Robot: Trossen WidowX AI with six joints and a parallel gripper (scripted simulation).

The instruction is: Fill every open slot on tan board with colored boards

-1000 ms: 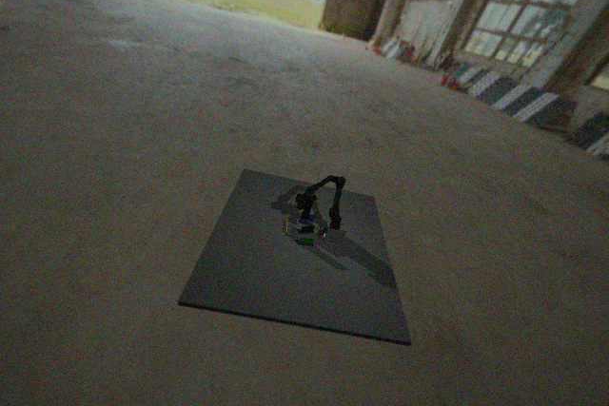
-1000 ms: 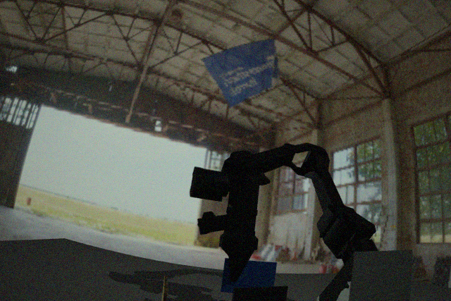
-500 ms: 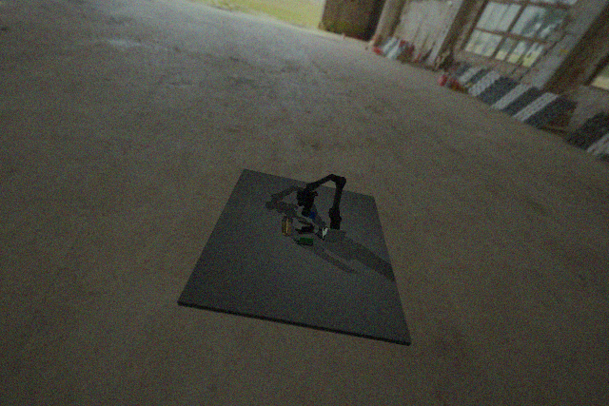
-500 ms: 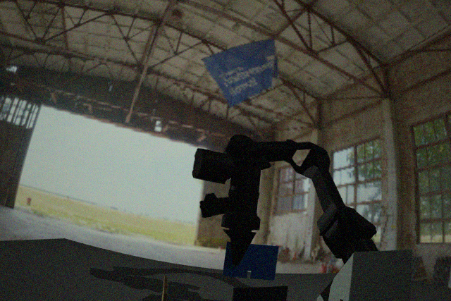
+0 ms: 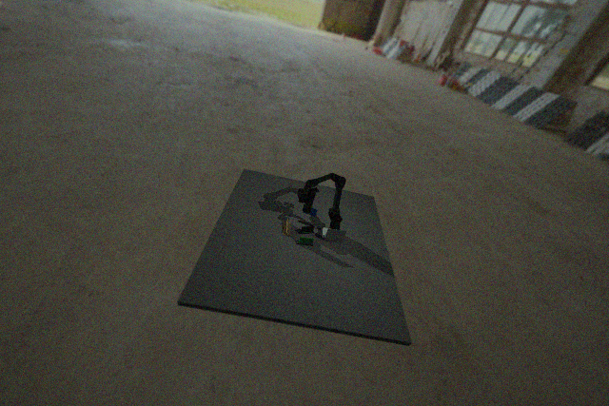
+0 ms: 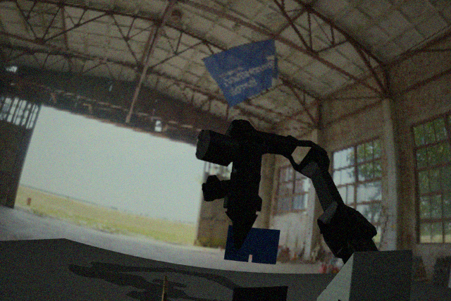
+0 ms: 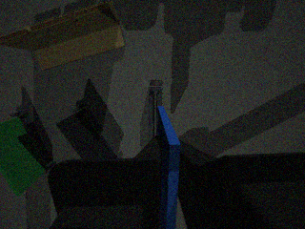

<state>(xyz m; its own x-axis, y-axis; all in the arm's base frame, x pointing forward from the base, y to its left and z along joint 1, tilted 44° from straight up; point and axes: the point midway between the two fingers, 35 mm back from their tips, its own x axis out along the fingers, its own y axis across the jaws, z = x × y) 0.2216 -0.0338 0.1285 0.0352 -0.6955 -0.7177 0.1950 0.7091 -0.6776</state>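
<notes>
Right now my gripper tip is 120 mm short of the tan board, 90 mm to the right of it and 100 mm above it. The rest, counted from my gripper tip: green board 20 mm behind, 210 mm to the left, 100 mm below; dark flat piece 30 mm behind, 100 mm to the left, 100 mm below; blue board 30 mm behind, 10 mm to the left.
</notes>
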